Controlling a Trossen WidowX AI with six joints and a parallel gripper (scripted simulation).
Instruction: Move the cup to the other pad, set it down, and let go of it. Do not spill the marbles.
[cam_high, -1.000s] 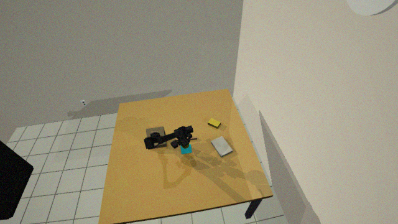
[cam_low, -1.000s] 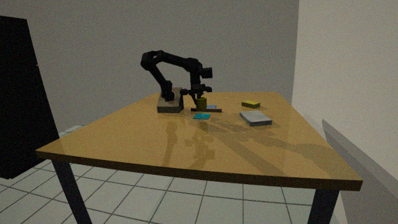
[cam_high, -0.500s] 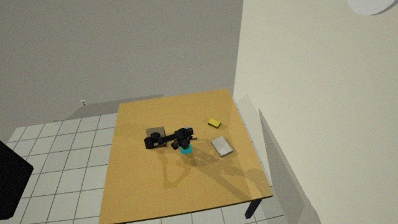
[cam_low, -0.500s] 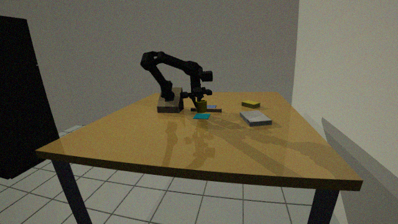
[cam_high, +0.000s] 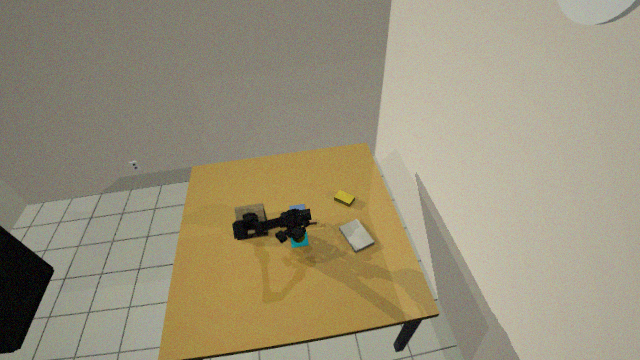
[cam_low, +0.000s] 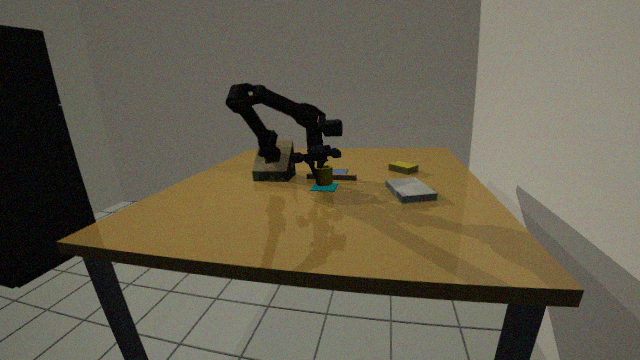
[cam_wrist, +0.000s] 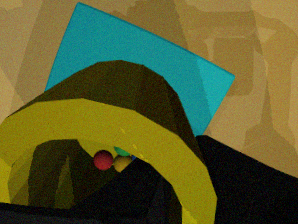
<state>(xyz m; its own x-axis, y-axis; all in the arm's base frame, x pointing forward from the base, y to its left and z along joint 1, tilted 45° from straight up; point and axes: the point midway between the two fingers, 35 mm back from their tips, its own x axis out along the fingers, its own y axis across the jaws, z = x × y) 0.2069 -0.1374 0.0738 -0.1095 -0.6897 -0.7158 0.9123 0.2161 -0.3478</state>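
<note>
Now: gripper tip 2 cm short of the yellow cup and 1 cm to the right of it. Also, from my gripper tip: grey flat box (34 cm ahead, 6 cm to the right, 3 cm below); cyan pad (5 cm below, 3 cm ahead, 1 cm to the left); thin bar (11 cm to the left, 5 cm ahead, 4 cm below).
</note>
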